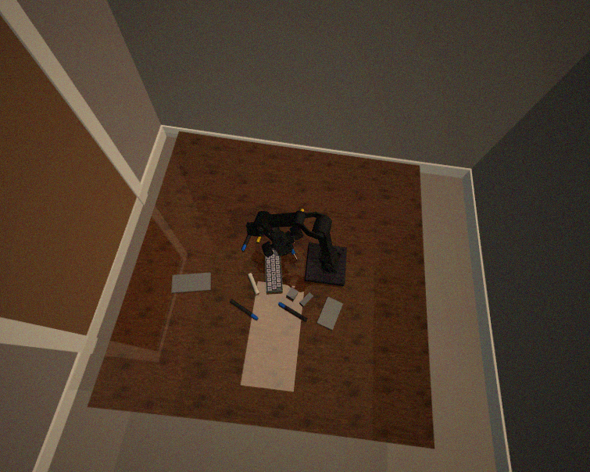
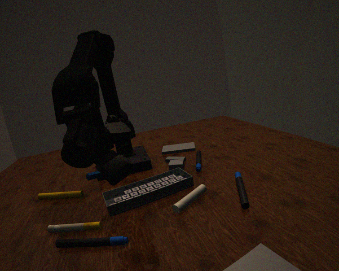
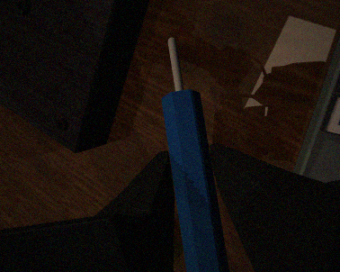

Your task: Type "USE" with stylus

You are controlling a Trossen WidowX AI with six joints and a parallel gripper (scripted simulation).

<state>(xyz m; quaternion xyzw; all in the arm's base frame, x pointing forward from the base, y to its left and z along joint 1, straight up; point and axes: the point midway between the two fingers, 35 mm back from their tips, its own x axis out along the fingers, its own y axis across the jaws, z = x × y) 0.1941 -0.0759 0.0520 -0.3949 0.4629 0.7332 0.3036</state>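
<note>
The blue stylus is 1 cm to the left of my gripper tip and 1 cm behind it. The rest, counted from my gripper tip: thin grey tip 4 cm to the left, 2 cm behind, 1 cm below; then white-and-yellow marker 14 cm ahead, 9 cm to the right, 5 cm below; then yellow marker 15 cm to the right, 5 cm below, 3 cm behind.
</note>
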